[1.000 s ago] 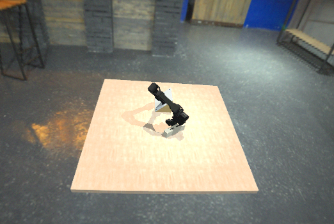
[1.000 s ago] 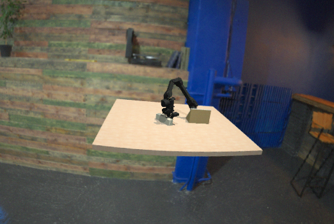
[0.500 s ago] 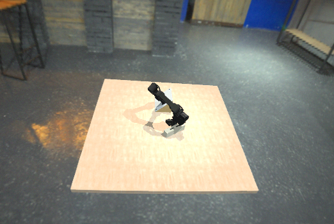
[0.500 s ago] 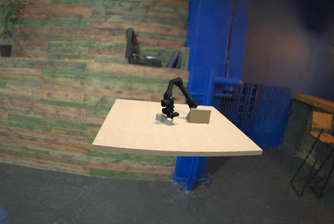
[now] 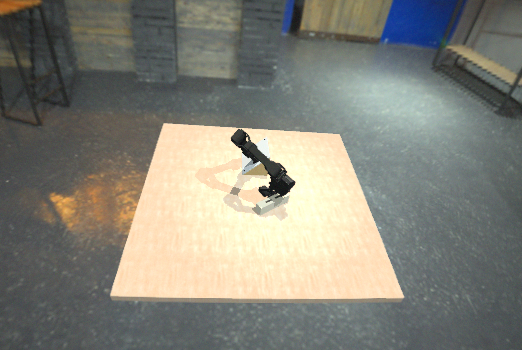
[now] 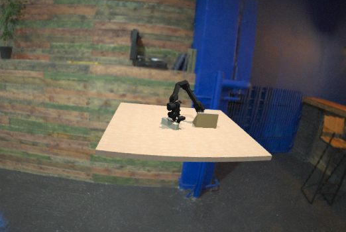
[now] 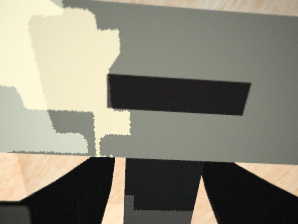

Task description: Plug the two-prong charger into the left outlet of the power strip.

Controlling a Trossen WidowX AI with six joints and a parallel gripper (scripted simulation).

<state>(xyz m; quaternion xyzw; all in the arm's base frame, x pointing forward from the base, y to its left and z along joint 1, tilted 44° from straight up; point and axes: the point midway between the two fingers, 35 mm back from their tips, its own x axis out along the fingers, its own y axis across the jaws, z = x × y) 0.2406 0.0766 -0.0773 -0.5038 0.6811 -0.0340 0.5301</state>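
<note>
Right now the black two-prong charger is 1 cm ahead of my gripper tip, 1 cm to the left of it and 1 cm above it.
</note>
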